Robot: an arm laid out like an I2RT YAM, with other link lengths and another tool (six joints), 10 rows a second.
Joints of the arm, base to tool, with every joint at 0 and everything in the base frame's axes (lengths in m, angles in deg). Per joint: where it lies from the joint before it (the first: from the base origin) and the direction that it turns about. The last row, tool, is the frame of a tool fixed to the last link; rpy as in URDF.
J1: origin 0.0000 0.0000 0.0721 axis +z
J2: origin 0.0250 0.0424 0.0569 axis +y
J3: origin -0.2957 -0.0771 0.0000 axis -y
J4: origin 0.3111 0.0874 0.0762 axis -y
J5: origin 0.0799 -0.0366 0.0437 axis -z
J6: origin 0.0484 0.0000 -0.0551 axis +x
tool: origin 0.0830 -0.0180 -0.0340 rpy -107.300 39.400 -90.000
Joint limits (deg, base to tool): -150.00..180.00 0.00..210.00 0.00..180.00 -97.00..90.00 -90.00..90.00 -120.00..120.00
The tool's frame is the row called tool.
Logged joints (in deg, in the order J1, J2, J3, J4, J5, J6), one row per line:
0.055, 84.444, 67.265, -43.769, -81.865, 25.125
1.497, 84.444, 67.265, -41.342, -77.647, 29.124
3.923, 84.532, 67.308, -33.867, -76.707, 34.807
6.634, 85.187, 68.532, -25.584, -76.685, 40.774
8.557, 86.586, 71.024, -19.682, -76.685, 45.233
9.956, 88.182, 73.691, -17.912, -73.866, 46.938
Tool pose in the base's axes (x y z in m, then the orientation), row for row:
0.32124, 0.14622, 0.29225, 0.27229, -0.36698, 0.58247, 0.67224
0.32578, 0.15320, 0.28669, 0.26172, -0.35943, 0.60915, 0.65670
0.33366, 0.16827, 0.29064, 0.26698, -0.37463, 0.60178, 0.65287
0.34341, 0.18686, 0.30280, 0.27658, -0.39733, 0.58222, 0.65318
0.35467, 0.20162, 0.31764, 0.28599, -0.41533, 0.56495, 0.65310
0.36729, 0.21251, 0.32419, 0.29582, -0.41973, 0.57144, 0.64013
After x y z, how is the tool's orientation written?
As a quaternion, w x y z.
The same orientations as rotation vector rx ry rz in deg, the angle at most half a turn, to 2 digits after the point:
-56.60, 89.83, 103.68
-55.73, 94.45, 101.83
-57.93, 93.06, 100.96
-61.15, 89.60, 100.52
-63.61, 86.53, 100.03
-63.97, 87.09, 97.56

